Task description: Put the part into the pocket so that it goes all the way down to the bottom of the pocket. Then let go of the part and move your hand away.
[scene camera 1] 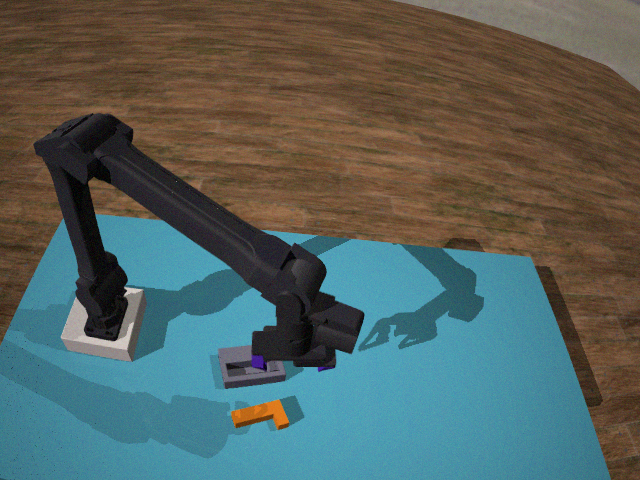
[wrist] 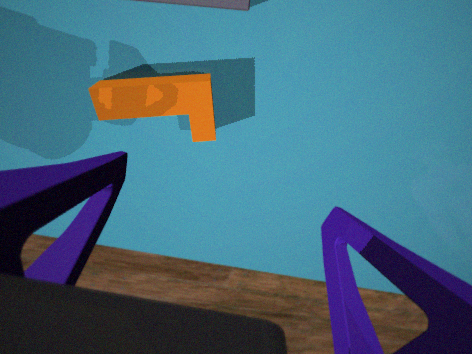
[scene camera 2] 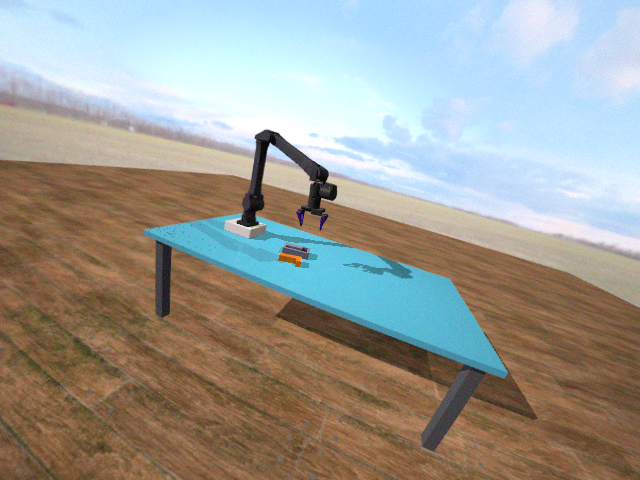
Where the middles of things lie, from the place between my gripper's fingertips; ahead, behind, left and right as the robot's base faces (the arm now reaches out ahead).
Labels:
Now: the orange L-shaped block [scene camera 1: 273, 410] 50 mm behind my hand, 30 mm to the right of it and 170 mm below it. The rest, counted from my hand: grey pocket block [scene camera 1: 236, 362] 80 mm behind, 90 mm to the left, 170 mm below.

